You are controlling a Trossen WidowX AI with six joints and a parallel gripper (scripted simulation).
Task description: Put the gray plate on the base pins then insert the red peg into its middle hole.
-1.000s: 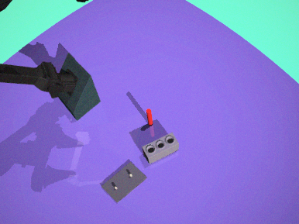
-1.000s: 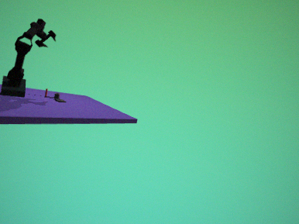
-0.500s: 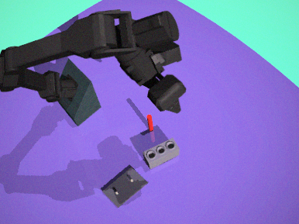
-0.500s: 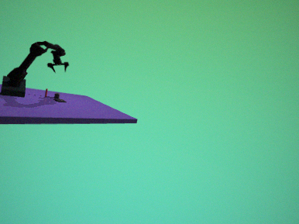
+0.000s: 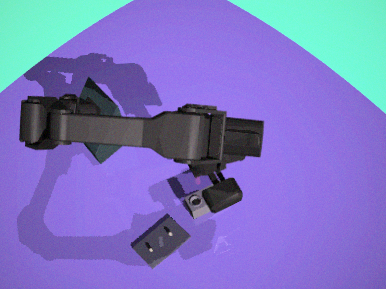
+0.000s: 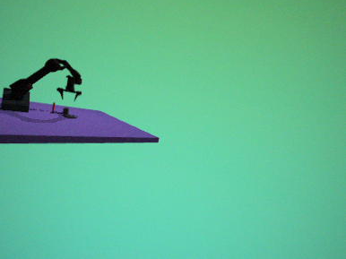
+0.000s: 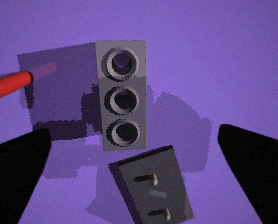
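The gray plate is 10 mm behind my gripper tip and 80 mm below it. Also, from my gripper tip: base (10 mm behind, 150 mm to the right, 110 mm below); then red peg (90 mm behind, 40 mm to the left, 80 mm below).
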